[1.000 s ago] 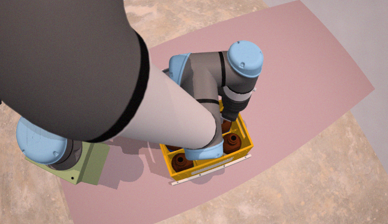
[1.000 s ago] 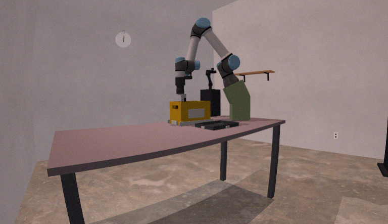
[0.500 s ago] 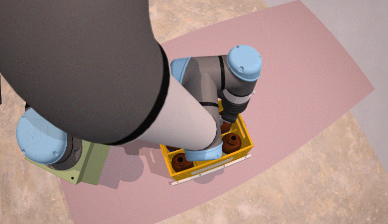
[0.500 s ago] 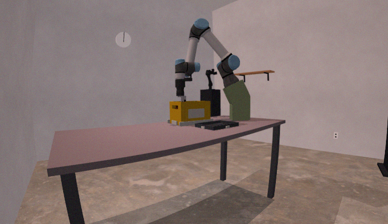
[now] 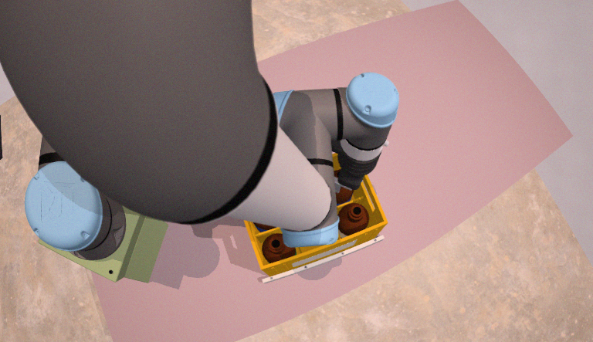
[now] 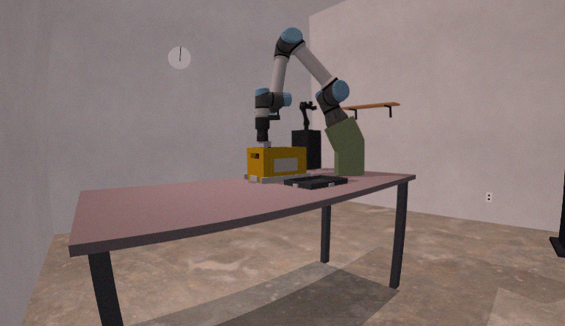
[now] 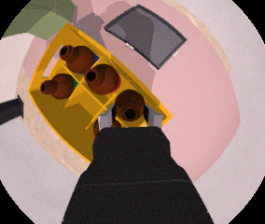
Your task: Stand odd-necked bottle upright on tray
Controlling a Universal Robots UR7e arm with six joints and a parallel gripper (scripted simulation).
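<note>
Right now the glass bottle is 8 cm to the right of my hand, 7 cm below it and 1 cm behind it. From my hand the other things lie so: dark tray: 25 cm to the left, 15 cm below, 8 cm behind; crate: 9 cm behind, 8 cm below, 3 cm to the right.
</note>
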